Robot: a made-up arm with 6 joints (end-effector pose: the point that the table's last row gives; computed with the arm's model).
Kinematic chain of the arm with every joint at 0, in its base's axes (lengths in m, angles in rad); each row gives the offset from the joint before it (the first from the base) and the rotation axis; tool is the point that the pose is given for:
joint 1: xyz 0 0 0.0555 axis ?
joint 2: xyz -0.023 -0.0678 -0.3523 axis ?
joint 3: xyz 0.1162 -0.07 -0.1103 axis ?
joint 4: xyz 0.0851 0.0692 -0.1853 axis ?
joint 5: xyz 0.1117 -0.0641 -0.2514 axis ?
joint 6: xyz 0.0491 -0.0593 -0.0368 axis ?
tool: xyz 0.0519 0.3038 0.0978
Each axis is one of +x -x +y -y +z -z.
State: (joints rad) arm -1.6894 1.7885 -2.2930 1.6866 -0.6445 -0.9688
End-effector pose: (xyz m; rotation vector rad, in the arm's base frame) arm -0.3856 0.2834 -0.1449 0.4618 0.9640 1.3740
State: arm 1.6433 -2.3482 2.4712 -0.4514 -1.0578 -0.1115
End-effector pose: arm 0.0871 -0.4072 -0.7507 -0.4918 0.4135 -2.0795
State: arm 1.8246 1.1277 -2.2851 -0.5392 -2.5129 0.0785
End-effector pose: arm 0.1898 -0.0177 0.2366 2.0564 -1.4866 -1.0152
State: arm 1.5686 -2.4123 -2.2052 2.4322 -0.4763 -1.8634
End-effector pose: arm 0.1682 0.0428 -0.5442 -1.6592 -1.2846 0.9510
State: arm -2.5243 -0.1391 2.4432 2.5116 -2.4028 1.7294
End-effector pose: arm 0.0426 0.3722 -0.6324 -0.2905 1.7579 -0.5533
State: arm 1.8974 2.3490 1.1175 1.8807 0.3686 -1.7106
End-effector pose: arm -0.2586 0.1303 0.0918 -0.2714 1.5367 2.7114
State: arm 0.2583 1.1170 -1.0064 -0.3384 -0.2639 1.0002
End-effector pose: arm 0.8447 -0.3231 0.0100 -1.3907 -1.2584 -1.2111
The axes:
joint 1: +z
joint 2: -y
joint 3: +x
joint 4: +y
joint 5: +z
joint 6: -x

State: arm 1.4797 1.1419 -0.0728 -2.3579 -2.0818 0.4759
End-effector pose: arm 0.3188 -0.0995 -0.0118 2.9486 0.4626 0.3373
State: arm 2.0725 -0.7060 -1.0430 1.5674 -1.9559 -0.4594
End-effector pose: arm 0.5235 0.2397 -0.5287 -1.0160 -1.8735 -0.0281
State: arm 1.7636 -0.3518 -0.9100 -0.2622 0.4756 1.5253
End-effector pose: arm 0.5747 0.3729 -1.0607 1.3612 2.3015 -1.4427
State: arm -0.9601 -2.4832 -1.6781 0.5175 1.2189 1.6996
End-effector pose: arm -0.8299 -0.4284 -0.2171 0.7752 -0.0551 2.4575
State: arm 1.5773 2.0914 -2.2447 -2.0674 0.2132 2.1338
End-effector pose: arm -0.1717 -0.1391 0.3430 0.2808 0.6538 2.0590
